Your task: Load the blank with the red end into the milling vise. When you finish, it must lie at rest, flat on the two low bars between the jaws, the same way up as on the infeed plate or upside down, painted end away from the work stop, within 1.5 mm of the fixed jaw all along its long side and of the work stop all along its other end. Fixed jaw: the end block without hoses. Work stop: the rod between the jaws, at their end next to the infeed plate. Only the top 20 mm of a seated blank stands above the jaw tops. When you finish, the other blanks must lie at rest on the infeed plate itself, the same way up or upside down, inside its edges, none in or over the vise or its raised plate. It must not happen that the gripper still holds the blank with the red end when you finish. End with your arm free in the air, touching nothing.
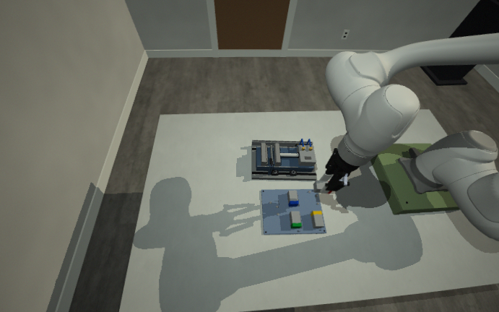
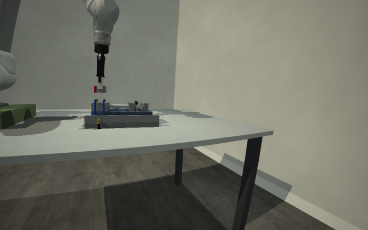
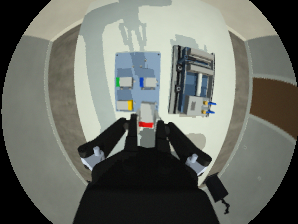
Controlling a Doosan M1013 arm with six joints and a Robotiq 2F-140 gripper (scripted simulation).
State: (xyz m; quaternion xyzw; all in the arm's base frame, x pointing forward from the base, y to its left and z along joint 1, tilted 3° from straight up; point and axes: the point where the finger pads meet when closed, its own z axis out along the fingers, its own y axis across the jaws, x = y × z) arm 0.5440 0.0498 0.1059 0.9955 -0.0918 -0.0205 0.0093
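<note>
Right now the red-ended blank is 3 cm below my hand. Round my hand: yellow-ended blank (1 cm ahead, 9 cm to the left, 16 cm below); blue-ended blank (9 cm ahead, 1 cm to the right, 16 cm below); green-ended blank (10 cm ahead, 8 cm to the left, 16 cm below).
</note>
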